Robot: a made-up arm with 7 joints. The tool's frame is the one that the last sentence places.
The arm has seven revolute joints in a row. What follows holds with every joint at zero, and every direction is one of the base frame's.
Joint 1 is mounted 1.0 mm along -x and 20.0 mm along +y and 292.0 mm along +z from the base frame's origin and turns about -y.
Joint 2 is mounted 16.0 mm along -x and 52.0 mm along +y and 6.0 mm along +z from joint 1 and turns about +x.
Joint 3 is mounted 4.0 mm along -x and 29.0 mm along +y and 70.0 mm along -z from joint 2 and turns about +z.
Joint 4 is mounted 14.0 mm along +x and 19.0 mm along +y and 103.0 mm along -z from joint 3 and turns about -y.
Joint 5 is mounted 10.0 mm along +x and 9.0 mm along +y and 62.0 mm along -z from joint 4 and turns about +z.
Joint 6 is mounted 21.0 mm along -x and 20.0 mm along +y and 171.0 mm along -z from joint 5 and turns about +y.
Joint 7 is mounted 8.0 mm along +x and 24.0 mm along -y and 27.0 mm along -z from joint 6 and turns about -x.
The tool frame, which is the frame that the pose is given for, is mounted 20.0 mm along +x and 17.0 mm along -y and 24.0 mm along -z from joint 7; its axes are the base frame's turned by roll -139.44, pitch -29.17 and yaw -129.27 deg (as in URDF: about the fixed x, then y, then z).
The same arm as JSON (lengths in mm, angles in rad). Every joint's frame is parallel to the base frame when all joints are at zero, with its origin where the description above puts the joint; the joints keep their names.
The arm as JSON. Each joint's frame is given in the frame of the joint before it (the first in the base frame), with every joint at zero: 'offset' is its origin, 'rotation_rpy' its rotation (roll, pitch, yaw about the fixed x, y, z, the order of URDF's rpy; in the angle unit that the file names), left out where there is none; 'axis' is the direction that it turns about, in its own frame. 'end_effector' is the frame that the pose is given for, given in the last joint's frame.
{"length_unit": "mm", "angle_unit": "rad", "chain": [
  {"id": "joint 1", "offset": [-1.0, 20.0, 292.0], "axis": "-y"},
  {"id": "joint 2", "offset": [-16.0, 52.0, 6.0], "axis": "+x"},
  {"id": "joint 3", "offset": [-4.0, 29.0, -70.0], "axis": "+z"},
  {"id": "joint 4", "offset": [14.0, 19.0, -103.0], "axis": "-y"},
  {"id": "joint 5", "offset": [10.0, 9.0, -62.0], "axis": "+z"},
  {"id": "joint 6", "offset": [-21.0, 20.0, -171.0], "axis": "+y"},
  {"id": "joint 7", "offset": [8.0, -24.0, -27.0], "axis": "-x"}
], "end_effector": {"offset": [20.0, -17.0, -24.0], "rotation_rpy": [-2.4337, -0.5091, -2.2562]}}

